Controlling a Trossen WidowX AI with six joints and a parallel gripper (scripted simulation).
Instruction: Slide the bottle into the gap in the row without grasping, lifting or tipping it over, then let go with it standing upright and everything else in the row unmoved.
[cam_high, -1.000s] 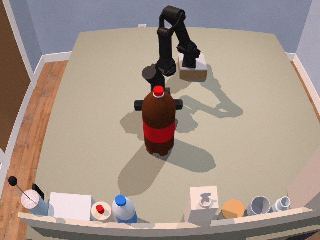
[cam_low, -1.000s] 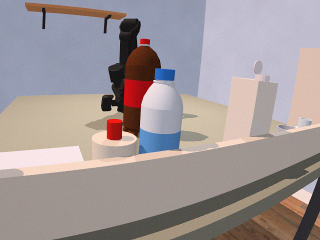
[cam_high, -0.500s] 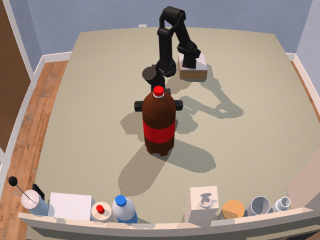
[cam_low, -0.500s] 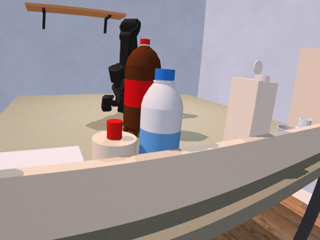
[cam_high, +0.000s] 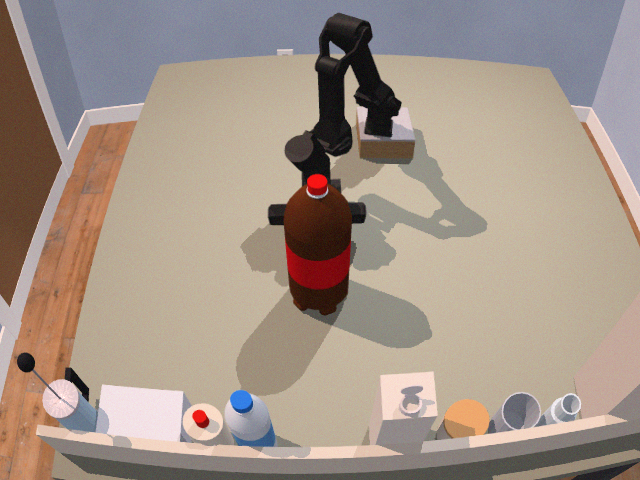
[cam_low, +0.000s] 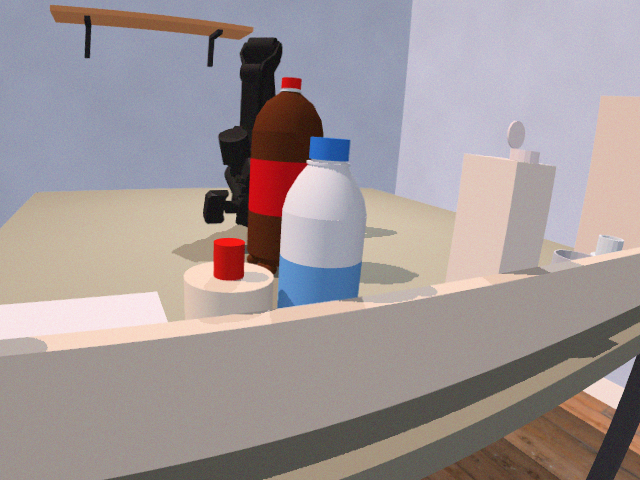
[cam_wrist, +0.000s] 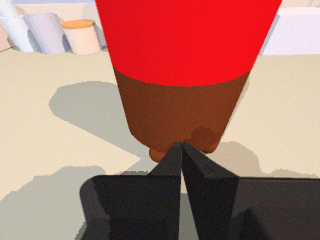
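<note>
Right now my hand is 10 cm below the brown cola bottle, 8 cm short of it and 2 cm to the right of it. The rest, counted from my hand: raised rail (42 cm ahead, 22 cm to the left, 1 cm below); then blue-capped water bottle (42 cm ahead, 5 cm above, 3 cm to the right); then orange-lidded jar (35 cm ahead, 31 cm to the left, 2 cm below).
</note>
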